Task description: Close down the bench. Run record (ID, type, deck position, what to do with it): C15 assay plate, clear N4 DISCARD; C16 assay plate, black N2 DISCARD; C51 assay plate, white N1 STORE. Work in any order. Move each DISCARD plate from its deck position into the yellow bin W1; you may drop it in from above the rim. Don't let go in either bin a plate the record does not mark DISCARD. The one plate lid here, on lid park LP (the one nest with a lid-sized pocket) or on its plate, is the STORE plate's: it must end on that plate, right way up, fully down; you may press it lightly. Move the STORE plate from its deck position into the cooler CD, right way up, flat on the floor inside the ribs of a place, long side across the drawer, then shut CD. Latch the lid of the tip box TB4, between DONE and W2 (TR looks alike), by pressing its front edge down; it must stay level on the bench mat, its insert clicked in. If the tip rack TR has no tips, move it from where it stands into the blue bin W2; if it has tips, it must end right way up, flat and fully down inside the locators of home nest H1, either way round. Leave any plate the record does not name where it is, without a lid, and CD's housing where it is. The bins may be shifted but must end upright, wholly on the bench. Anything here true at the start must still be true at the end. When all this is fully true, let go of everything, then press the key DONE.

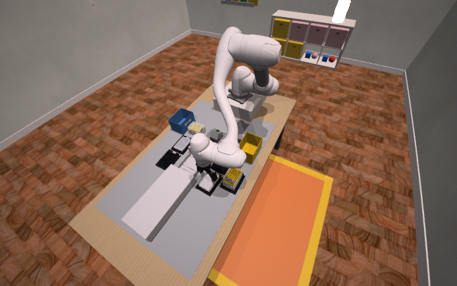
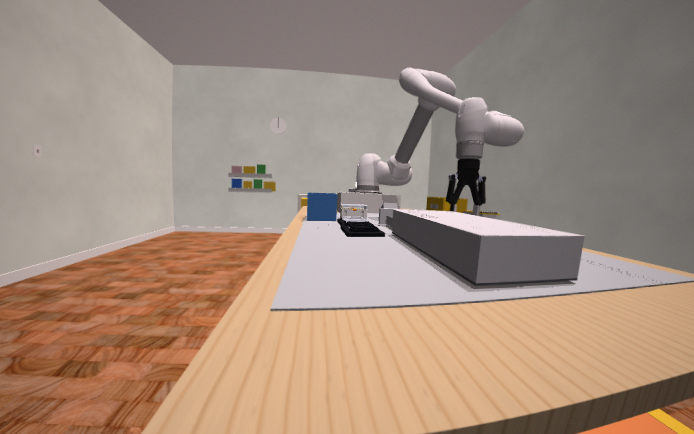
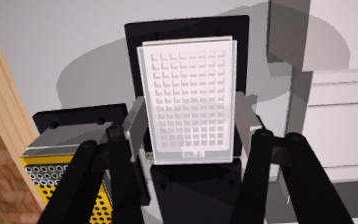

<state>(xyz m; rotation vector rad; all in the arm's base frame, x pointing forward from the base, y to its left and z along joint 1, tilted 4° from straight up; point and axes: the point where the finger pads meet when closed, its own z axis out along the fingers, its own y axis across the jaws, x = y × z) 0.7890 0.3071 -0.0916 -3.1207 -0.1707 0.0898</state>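
My gripper is now 2 cm above the plate lid. The rest, counted from my hand: yellow tip rack: 11 cm behind, 12 cm to the left, 1 cm below; then white plate: 5 cm below; then black nest N3: 18 cm behind, 3 cm to the right, 6 cm below.
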